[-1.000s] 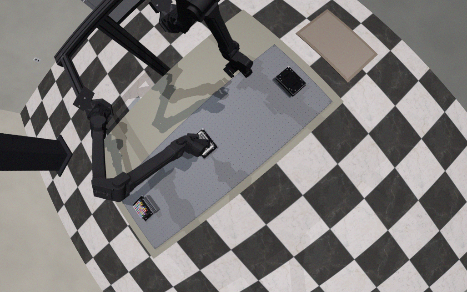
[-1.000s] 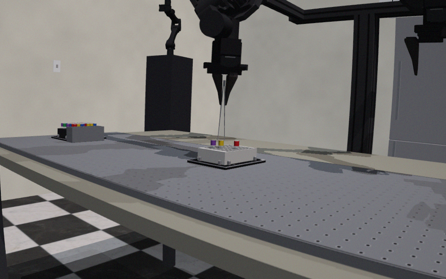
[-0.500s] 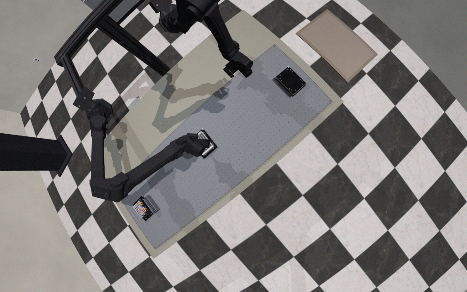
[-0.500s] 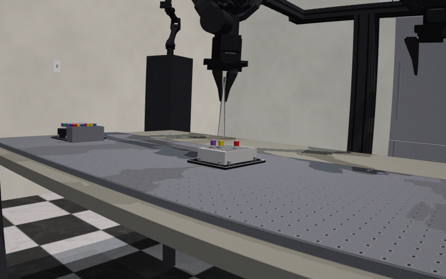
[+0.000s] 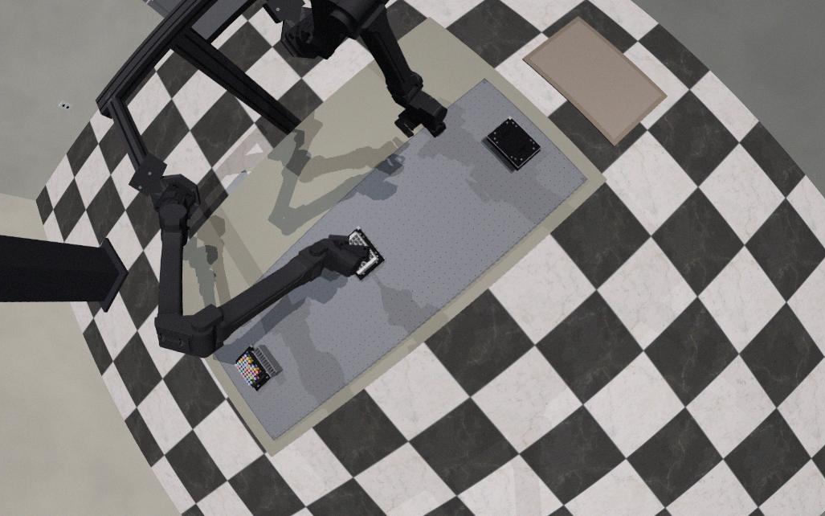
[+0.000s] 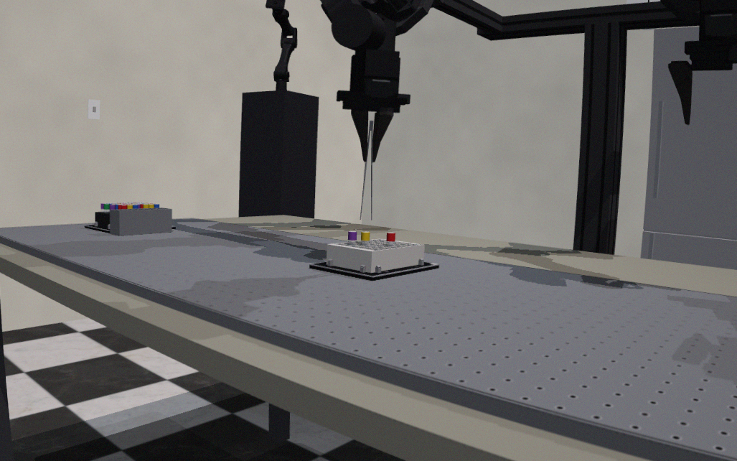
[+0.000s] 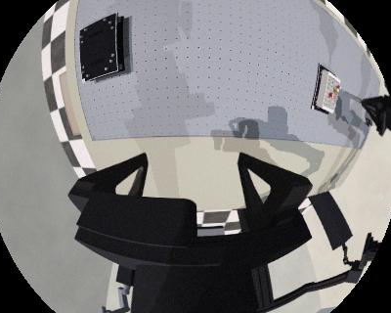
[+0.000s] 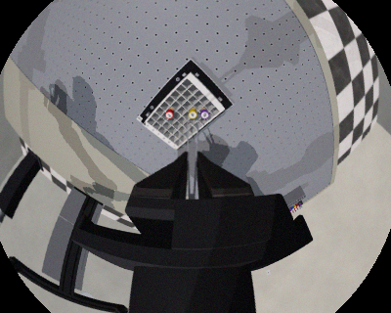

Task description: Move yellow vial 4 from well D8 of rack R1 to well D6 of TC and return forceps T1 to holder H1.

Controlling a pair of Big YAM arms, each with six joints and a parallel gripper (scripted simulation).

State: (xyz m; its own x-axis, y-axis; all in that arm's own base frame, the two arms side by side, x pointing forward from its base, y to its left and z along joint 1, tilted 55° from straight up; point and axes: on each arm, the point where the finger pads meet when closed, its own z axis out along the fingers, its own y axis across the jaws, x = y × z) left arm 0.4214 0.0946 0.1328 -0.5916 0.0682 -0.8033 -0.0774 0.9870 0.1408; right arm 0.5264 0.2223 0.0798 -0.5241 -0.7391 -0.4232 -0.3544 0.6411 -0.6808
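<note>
My right hand is 150 mm above the white tube carrier TC, 20 mm past it and 10 mm to the right of it. Round my right hand: grey holder H1: 560 mm to the right, 150 mm below, 20 mm behind.
</note>
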